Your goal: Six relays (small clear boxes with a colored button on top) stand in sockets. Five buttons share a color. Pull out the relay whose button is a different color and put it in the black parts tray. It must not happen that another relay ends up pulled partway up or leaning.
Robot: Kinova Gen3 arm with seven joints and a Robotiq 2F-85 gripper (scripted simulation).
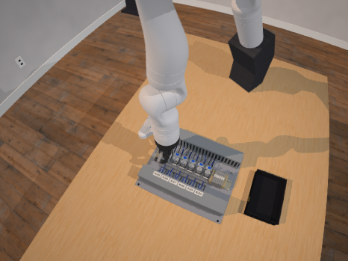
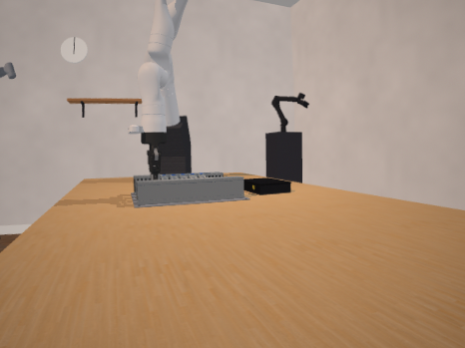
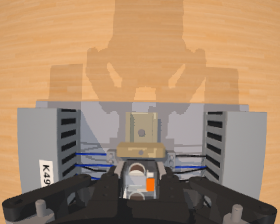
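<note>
Now: the relay 1 cm below my hand. Also, from my hand: black parts tray 3 cm behind, 37 cm to the left, 4 cm below.
</note>
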